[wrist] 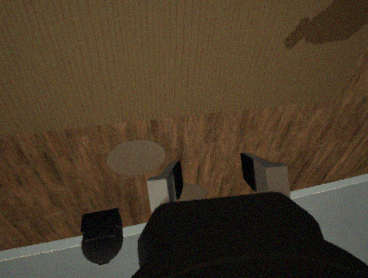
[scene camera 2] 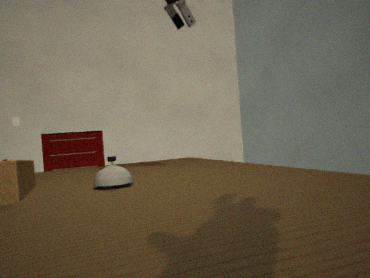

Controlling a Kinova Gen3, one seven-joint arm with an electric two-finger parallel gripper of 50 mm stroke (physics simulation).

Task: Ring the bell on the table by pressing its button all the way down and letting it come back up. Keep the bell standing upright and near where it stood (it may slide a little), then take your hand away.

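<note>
The bell stands upright on the brown table, left of the middle in the scene view. It has a pale dome, a dark base and a small black button on a thin stem, which stands up clear of the dome. My gripper is open, with a wide gap between its fingers. It hangs high above the table, well above the bell and to its right in the scene view, touching nothing. The bell does not show in the wrist view.
A wooden box stands on the table at the left edge of the scene view. A red drawer cabinet is behind the table. In the wrist view, a grey disc and a dark object show beyond the table edge.
</note>
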